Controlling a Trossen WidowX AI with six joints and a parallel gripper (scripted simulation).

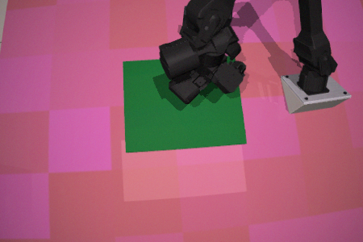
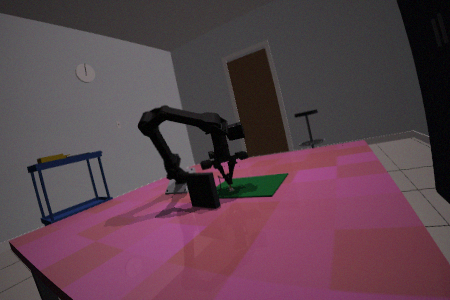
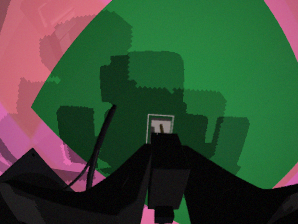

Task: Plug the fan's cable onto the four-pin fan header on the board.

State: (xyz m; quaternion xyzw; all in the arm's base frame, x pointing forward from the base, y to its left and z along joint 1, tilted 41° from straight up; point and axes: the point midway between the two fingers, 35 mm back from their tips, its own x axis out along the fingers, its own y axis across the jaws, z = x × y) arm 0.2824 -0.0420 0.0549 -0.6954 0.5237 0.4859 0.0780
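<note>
My gripper tip is now 10 mm short of the black fan plug, 10 mm to the left of it and 10 mm below it. Round my gripper tip: green board 50 mm ahead, 40 mm to the left, 60 mm below; then black fan 30 mm behind, 140 mm to the right, 20 mm above; then fan header 10 mm to the right, 40 mm below.
</note>
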